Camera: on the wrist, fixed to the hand. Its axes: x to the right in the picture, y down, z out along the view.
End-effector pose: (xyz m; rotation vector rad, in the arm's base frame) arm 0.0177 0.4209 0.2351 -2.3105 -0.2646 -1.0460
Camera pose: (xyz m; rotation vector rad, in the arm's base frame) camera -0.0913 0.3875 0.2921 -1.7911 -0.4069 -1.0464
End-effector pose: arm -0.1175 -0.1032 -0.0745 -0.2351 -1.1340 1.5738
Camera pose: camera -0.0018 -0.0694 -0.1160 -0.0449 -0.6080 1.7278
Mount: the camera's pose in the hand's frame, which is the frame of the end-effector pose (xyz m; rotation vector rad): -0.0293 -0.0410 -0.1171 0.4728 0.1698 -0.0098
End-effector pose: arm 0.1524 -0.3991 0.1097 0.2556 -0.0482 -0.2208
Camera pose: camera 0.1240 -0.4025 -0.0145 0.7445 0.0707 -0.1946
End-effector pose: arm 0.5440 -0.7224 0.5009 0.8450 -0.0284 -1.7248
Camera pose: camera 0.5760 -0.6371 0.4117 1.3368 -0.3285 -1.6734
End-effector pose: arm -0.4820 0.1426 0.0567 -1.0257 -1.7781 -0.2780
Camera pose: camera -0.4325 0.0318 0.0957 -0.6349 -1.5904 0.0514
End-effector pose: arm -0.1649 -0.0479 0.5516 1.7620 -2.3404 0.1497
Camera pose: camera -0.1056 -0.0080 0.6572 1.8602 -2.3003 0.8782
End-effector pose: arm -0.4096 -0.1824 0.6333 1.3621 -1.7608 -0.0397
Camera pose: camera -0.3026 -0.1213 0.6660 1.6499 -1.6795 0.5015
